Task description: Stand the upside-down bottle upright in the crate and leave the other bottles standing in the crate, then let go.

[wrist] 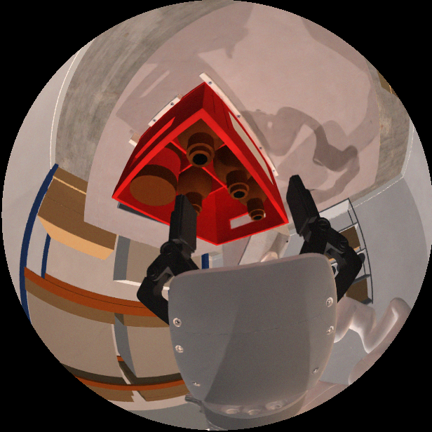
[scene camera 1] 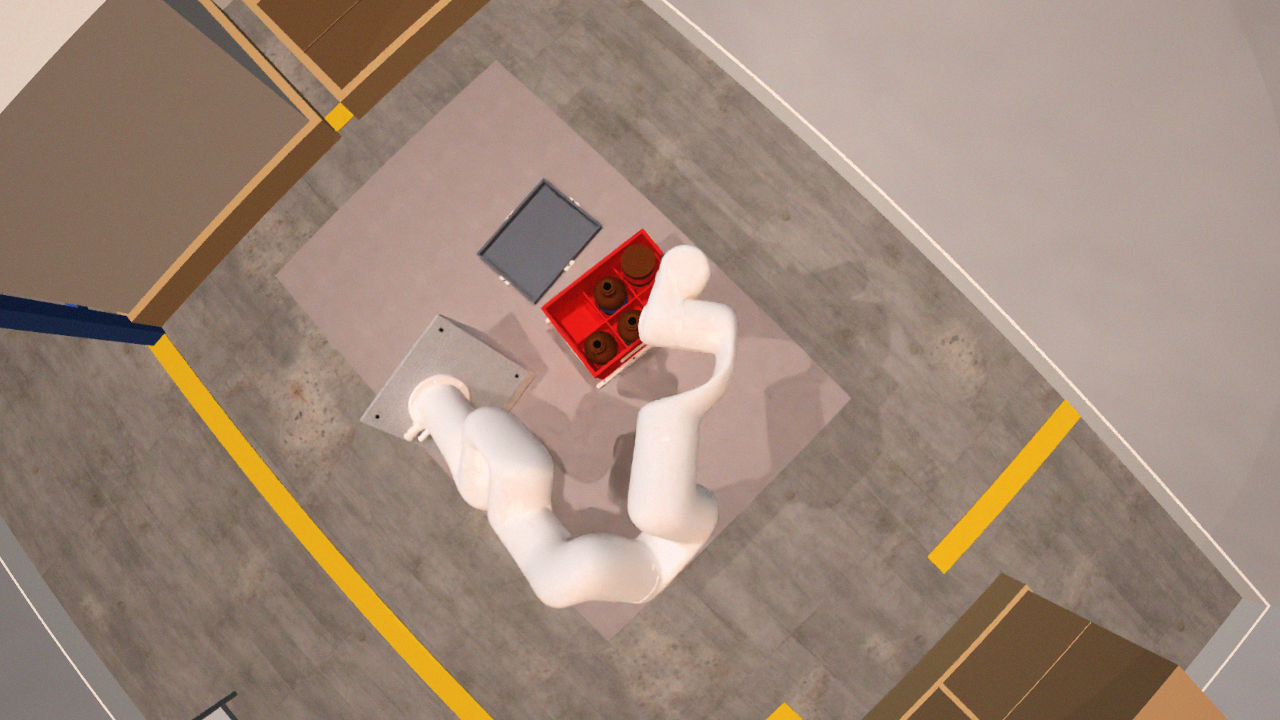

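Note:
The upside-down bottle stands in an end compartment of the red crate, its broad brown base facing up. Upright brown bottles stand in other compartments: one beside the upside-down bottle, one at the far end of the other row, one in that row's middle, and one hidden by the arm in the scene view. My gripper is wide open and empty above the crate; the arm hides it in the scene view.
A grey tray lies beside the crate. The metal base plate of the arm is to the crate's left in the scene view. My arm reaches around to the crate's right side. Large shelving stands at the upper left.

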